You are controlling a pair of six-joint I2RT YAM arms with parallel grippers.
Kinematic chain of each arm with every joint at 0, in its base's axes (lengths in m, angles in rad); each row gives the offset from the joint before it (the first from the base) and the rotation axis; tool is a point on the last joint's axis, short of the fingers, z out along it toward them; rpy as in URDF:
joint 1: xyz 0 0 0.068 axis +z
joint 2: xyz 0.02 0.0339 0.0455 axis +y
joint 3: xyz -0.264 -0.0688 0 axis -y
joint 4: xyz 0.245 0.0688 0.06 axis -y
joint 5: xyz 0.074 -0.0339 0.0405 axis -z
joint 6: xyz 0.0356 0 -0.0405 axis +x
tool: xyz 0 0 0 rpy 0 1.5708 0
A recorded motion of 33 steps. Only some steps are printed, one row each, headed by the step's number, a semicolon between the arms.
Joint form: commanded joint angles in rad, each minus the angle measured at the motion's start. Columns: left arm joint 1, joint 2, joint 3, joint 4, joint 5, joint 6; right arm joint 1, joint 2, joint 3, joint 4, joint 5, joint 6.
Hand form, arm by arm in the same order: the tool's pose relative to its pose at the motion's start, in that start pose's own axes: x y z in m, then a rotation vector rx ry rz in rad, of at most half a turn. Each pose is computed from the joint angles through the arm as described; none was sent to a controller.
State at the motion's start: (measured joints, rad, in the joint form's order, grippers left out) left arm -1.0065 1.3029 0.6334 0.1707 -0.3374 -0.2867; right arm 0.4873 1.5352 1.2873 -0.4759 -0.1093 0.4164
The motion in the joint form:
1: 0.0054 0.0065 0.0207 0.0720 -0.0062 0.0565; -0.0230 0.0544 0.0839 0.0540 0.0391 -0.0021
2: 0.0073 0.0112 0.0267 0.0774 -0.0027 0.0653; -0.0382 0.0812 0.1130 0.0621 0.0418 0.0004
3: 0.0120 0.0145 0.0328 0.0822 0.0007 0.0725; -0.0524 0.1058 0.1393 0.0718 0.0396 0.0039
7: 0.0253 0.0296 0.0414 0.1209 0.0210 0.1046; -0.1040 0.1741 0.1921 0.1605 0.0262 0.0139
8: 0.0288 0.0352 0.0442 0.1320 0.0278 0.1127; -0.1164 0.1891 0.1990 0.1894 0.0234 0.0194
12: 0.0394 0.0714 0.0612 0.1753 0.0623 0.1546; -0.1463 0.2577 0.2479 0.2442 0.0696 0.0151
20: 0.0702 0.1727 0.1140 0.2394 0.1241 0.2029; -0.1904 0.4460 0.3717 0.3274 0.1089 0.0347
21: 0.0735 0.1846 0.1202 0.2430 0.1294 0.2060; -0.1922 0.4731 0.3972 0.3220 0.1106 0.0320
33: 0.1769 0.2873 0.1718 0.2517 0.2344 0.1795; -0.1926 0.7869 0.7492 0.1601 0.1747 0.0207
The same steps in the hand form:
1: -0.0138 -0.0025 0.0010 0.0099 -0.0806 0.0254; -0.0263 0.0004 0.0043 0.0180 -0.1003 0.0049
2: -0.0157 -0.0029 0.0019 0.0128 -0.0861 0.0314; -0.0344 -0.0031 0.0085 0.0267 -0.1164 0.0160
3: -0.0180 -0.0026 0.0028 0.0133 -0.0927 0.0343; -0.0418 -0.0064 0.0124 0.0299 -0.1312 0.0270
7: -0.0228 -0.0018 0.0064 0.0264 -0.1194 0.0518; -0.0644 -0.0215 0.0250 0.0249 -0.2125 0.0582
8: -0.0241 -0.0017 0.0076 0.0311 -0.1261 0.0564; -0.0691 -0.0258 0.0282 0.0227 -0.2353 0.0677
12: -0.0278 -0.0031 0.0153 0.0572 -0.1439 0.0893; -0.0838 -0.0393 0.0430 0.0743 -0.2966 0.0810
20: -0.0331 -0.0036 0.0384 0.0889 -0.1525 0.1264; -0.1033 -0.0683 0.0916 0.1329 -0.3463 0.1278
21: -0.0332 -0.0035 0.0412 0.0905 -0.1501 0.1292; -0.1052 -0.0706 0.0984 0.1388 -0.3410 0.1273
33: -0.0344 0.0214 0.0713 0.0944 -0.0998 0.0775; -0.1179 -0.0897 0.1735 0.2453 -0.2489 0.1367

